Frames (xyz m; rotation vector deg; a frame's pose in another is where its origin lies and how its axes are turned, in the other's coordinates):
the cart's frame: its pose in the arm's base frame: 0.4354 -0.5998 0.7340 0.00 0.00 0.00
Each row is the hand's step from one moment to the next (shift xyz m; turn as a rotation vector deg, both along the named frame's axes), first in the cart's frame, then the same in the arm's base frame.
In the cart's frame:
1: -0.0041 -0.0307 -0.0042 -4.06 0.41 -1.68
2: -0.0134 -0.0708 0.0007 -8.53 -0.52 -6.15
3: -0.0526 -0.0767 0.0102 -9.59 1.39 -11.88
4: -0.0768 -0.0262 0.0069 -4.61 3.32 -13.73
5: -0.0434 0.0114 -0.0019 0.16 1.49 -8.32
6: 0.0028 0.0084 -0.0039 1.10 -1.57 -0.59
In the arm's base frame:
1: -0.0041 -0.0307 -0.0042 -4.06 0.41 -1.68
2: -0.0134 -0.0708 0.0007 -8.53 -0.52 -6.15
3: -0.0526 -0.0767 0.0102 -9.59 1.39 -11.88
4: -0.0768 -0.0262 0.0069 -4.61 3.32 -13.73
5: -0.0434 0.0114 -0.0019 0.16 1.49 -8.32
6: 0.0028 0.0084 -0.0039 1.10 -1.57 -0.59

